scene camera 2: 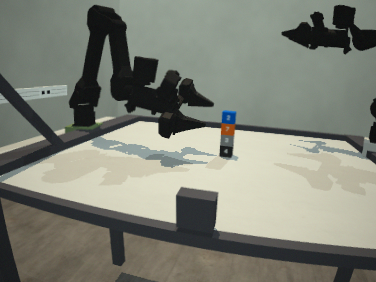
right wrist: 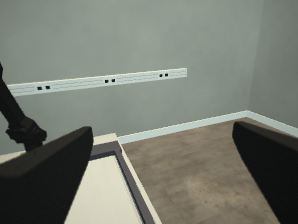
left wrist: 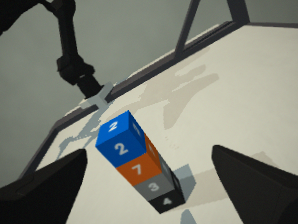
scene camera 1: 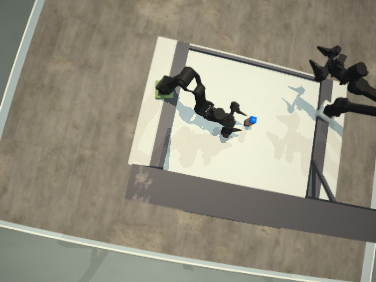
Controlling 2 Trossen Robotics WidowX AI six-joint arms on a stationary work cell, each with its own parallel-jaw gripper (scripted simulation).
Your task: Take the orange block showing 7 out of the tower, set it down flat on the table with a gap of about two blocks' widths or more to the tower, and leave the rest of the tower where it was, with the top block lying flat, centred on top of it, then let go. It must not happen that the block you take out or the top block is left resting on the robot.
Path:
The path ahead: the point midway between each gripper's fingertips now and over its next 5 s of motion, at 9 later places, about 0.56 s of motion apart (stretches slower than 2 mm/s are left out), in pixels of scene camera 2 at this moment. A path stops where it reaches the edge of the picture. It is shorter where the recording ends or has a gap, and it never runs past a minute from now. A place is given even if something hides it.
The left gripper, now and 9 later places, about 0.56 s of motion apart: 209,114; 212,98; 204,77; 189,63; 201,65; 217,73; 230,85; 236,99; 236,105; 234,90
The right gripper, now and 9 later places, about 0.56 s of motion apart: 285,35; 263,48; 257,88; 250,121; 217,124; 215,125; 217,121; 239,124; 259,124; 259,148

